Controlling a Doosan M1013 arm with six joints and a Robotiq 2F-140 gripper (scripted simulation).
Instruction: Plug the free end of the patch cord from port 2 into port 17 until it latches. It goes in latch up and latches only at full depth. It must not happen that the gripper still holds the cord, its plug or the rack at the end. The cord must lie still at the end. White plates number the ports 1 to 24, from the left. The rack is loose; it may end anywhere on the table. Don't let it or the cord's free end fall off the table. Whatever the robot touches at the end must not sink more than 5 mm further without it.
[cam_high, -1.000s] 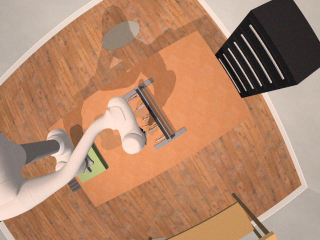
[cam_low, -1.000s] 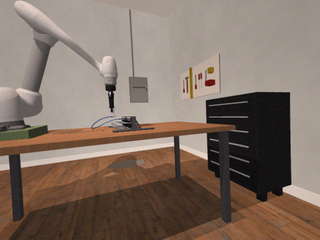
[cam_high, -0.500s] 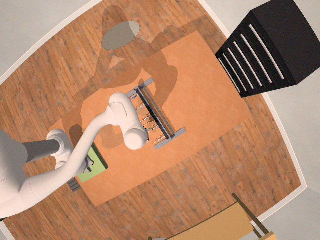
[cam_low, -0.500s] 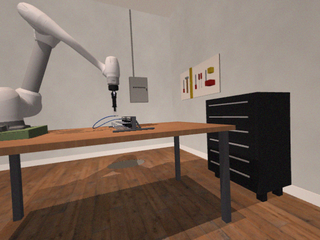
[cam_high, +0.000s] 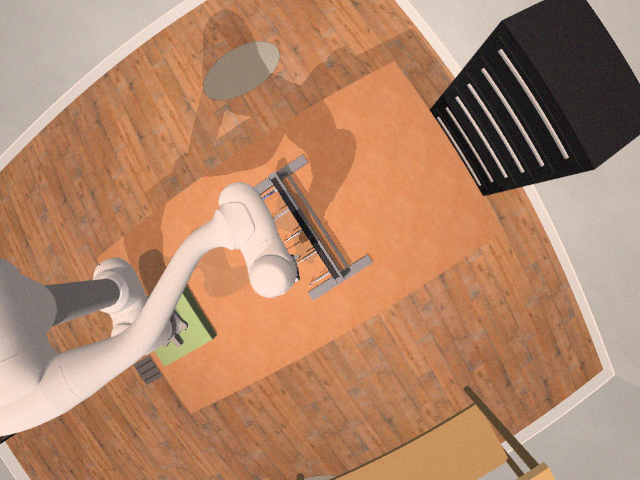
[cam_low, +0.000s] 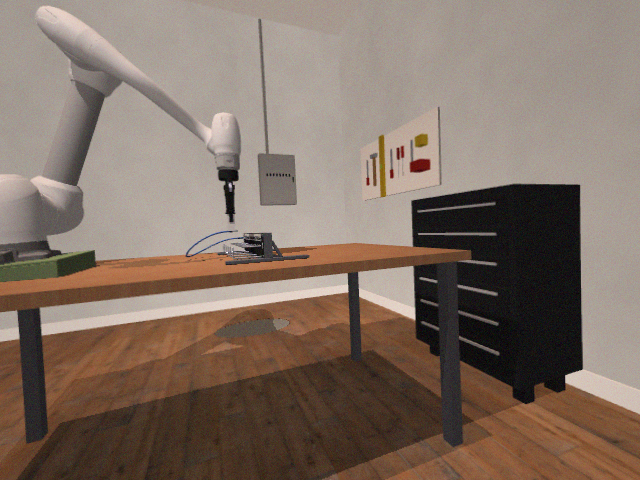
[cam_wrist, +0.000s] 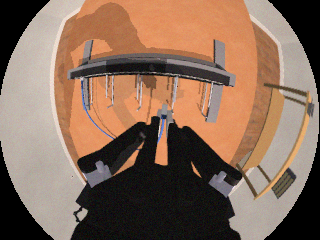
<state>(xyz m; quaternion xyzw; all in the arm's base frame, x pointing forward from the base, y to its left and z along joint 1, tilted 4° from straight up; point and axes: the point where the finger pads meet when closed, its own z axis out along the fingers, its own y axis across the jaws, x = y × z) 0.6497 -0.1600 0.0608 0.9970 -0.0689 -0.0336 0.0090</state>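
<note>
My gripper is now 1 cm short of the pale plug and 3 cm above it.
</note>
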